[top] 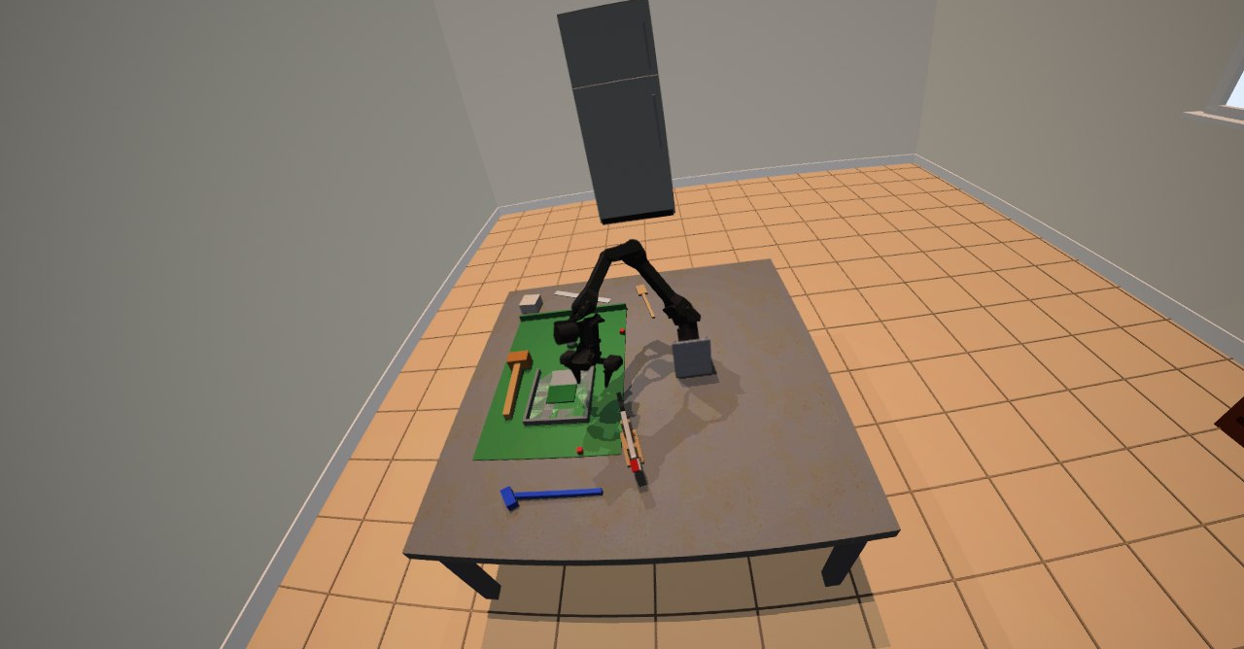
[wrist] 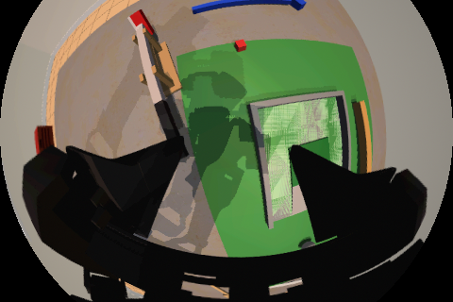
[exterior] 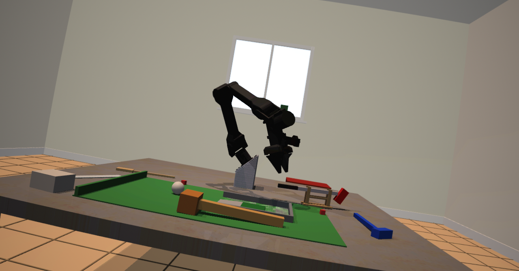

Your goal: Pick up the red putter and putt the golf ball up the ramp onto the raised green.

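Right now my gripper tip is 140 mm to the right of the red putter, 110 mm past it and 60 mm above it. The rest, counted from my gripper tip: blue putter 310 mm to the left, 130 mm ahead, 110 mm below; then white golf ball 350 mm to the right, 140 mm ahead, 100 mm below; then wooden stand 160 mm to the left, 110 mm behind, 90 mm below.
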